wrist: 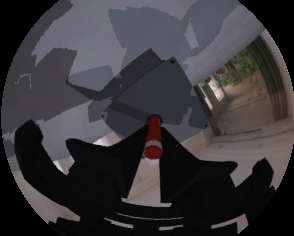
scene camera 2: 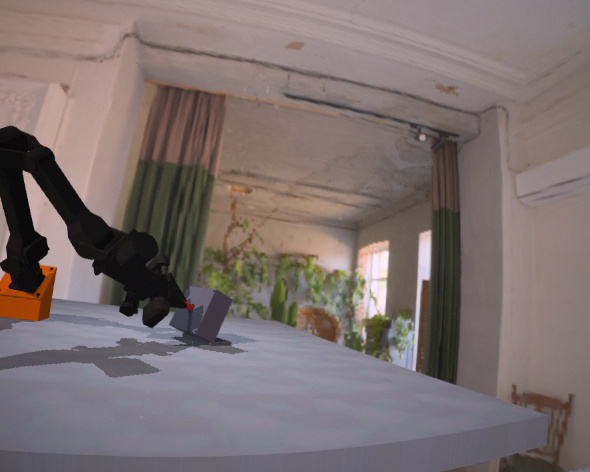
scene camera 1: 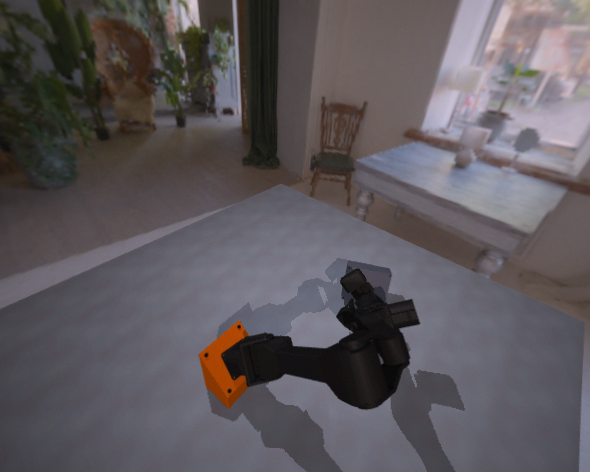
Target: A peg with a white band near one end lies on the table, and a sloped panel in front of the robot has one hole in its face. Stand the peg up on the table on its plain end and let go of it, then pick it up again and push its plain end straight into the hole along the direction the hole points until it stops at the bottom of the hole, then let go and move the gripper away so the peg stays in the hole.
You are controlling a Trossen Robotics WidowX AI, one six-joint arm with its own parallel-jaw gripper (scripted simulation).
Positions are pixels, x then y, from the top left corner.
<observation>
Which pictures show my gripper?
The wrist view, scene camera 2 and scene camera 1: all of them.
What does my gripper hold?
A red peg.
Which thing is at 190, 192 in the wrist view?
My gripper.
</observation>
